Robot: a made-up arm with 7 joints.
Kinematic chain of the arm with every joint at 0, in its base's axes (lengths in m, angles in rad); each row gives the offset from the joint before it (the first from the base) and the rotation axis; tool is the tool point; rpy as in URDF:
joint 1: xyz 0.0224 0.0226 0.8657 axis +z
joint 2: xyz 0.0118 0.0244 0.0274 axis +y
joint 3: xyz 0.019 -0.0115 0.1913 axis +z
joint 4: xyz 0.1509 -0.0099 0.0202 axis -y
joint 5: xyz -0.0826 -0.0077 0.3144 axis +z
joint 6: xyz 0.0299 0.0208 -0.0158 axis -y
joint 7: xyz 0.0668 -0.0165 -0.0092 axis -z
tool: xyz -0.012 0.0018 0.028 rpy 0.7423 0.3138 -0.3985
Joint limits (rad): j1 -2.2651..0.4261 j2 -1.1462..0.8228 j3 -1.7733..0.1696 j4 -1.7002..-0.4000 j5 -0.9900..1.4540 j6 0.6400..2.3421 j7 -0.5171..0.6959
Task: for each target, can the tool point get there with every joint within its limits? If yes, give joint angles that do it. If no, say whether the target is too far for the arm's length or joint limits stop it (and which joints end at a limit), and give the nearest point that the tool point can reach.
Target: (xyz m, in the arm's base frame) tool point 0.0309 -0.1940 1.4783
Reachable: yes | joints -1.3685 -0.3392 -0.0591 -0.9481 0.9694 2.1076 -0.0728
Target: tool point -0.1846 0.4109 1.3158
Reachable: yes | joints -2.0075 -0.5926 -1.6007 -0.8404 0.7914 1.4711 0.0532
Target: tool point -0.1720 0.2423 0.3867
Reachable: no: joint limits stop it (at a limit: joint 2, joint 3, joint 4, joint 5, joint 6, joint 7) | nearest point -0.3219 0.4118 0.8433 | short by 0.510 m
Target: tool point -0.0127 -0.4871 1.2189
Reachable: yes | joints -0.7790 0.1099 -1.0592 -1.3504 1.2417 0.8350 0.0985
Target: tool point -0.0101 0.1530 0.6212
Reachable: no: joint limits stop it (at a limit: joint 1, joint 2, joint 3, joint 4, joint 6, joint 7) | nearest point -0.1913 0.4935 0.8463 | short by 0.447 m
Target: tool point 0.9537 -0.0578 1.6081
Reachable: no: too far | nearest point 0.5420 -0.0223 1.2879 | short by 0.523 m
